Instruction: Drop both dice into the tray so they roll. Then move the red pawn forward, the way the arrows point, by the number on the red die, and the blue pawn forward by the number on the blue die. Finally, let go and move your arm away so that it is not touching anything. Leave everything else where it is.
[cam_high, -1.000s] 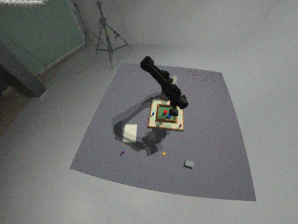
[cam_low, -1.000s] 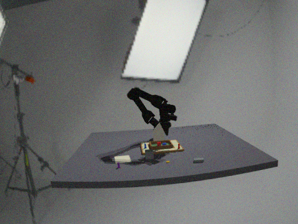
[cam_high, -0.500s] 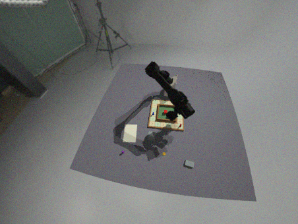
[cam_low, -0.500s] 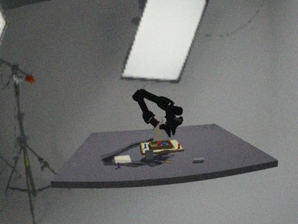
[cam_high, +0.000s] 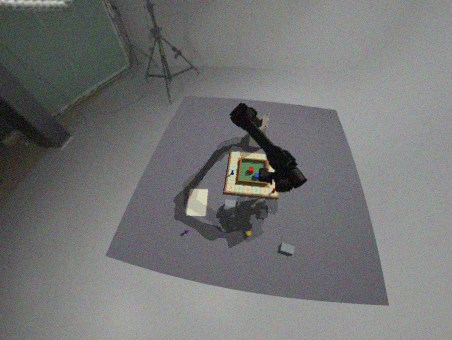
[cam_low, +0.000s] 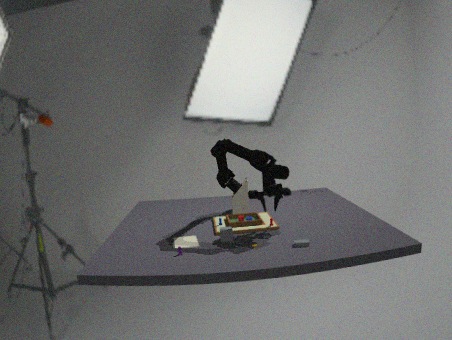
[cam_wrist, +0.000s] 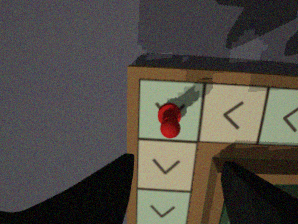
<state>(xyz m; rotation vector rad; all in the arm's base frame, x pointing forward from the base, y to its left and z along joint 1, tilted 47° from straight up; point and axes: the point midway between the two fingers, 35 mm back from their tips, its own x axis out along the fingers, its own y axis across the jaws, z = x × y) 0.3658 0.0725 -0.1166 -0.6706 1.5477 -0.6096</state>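
Right now my gripper tip is 5 cm above the red pawn. From my gripper tip the other things lie so: small yellow piece: 24 cm ahead, 9 cm to the right, 7 cm below; then blue pawn: 23 cm to the right, 6 cm behind, 5 cm below; then white card: 37 cm to the right, 14 cm ahead, 8 cm below.
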